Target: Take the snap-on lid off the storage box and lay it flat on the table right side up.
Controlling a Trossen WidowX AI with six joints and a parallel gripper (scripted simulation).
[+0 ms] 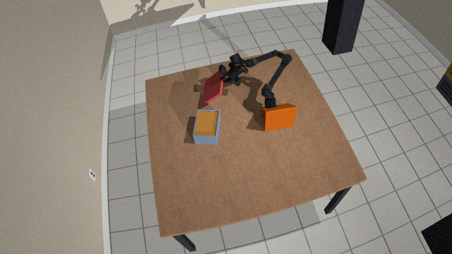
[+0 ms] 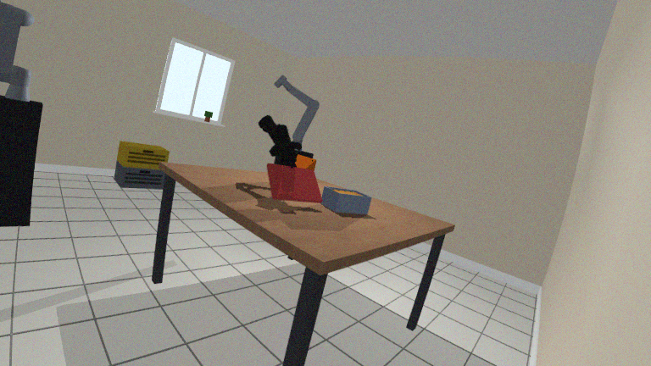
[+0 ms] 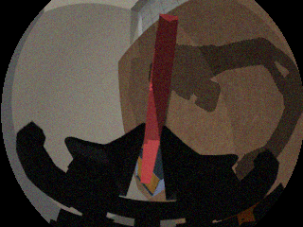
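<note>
Right now my gripper tip is 6 cm short of the red lid, 2 cm to the left of it and 5 cm above it. Round my gripper tip: storage box 17 cm ahead, 27 cm to the left, 11 cm below.
</note>
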